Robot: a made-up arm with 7 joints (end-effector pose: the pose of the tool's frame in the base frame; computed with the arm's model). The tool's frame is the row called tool. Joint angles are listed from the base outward.
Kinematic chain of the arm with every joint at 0, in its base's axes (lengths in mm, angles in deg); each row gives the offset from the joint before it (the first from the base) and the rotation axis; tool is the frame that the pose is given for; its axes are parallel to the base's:
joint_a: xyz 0 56.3 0 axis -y
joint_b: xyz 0 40.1 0 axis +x
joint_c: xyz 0 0 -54.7 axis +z
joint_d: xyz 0 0 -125.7 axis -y
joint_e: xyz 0 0 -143.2 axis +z
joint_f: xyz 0 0 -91.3 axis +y
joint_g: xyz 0 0 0 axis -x
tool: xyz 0 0 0
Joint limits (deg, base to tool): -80..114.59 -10..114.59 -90..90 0..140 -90..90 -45..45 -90..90
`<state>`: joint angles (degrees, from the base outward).
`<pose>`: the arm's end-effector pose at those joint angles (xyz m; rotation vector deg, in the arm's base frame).
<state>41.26 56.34 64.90 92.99 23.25 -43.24 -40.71</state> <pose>0.0197 0.3539 0.1281 -45.36 103.85 -52.67</pose>
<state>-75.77 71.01 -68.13 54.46 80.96 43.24 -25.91</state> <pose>-0.2447 0.3382 -0.1354 38.60 98.28 -27.22</pose>
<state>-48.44 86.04 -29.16 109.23 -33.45 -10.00 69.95</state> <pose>0.0424 0.1919 -0.2208 -46.58 41.73 -126.61</pose>
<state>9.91 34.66 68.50 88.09 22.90 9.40 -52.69</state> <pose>0.0899 0.3828 -0.0156 78.48 -84.23 106.83</pose>
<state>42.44 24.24 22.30 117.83 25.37 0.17 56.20</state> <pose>0.1634 0.1973 0.1056 -0.02 -149.03 -70.07</pose>
